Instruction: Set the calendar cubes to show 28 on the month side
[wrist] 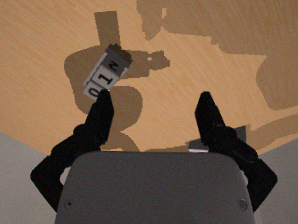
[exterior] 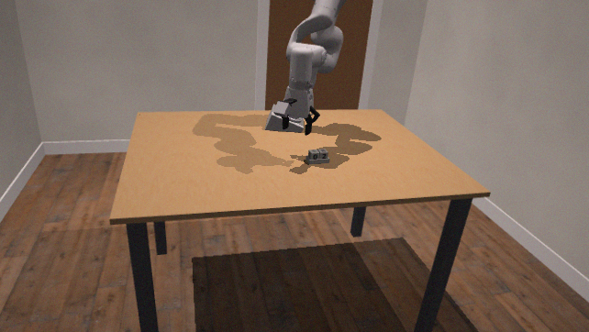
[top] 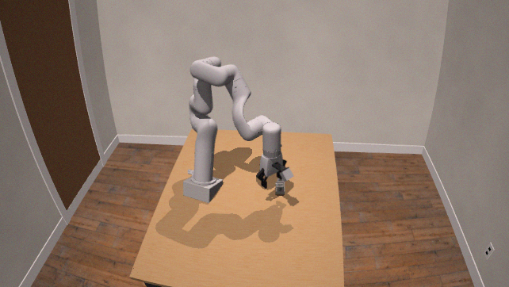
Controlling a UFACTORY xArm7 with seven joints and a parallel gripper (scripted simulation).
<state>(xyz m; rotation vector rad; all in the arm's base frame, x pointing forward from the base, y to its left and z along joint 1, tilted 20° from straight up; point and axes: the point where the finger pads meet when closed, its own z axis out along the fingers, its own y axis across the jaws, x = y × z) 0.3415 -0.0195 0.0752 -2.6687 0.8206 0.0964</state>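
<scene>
Now: hand 110 mm above the grey calendar tray, 80 mm to the right of it and 20 mm short of it.
</scene>
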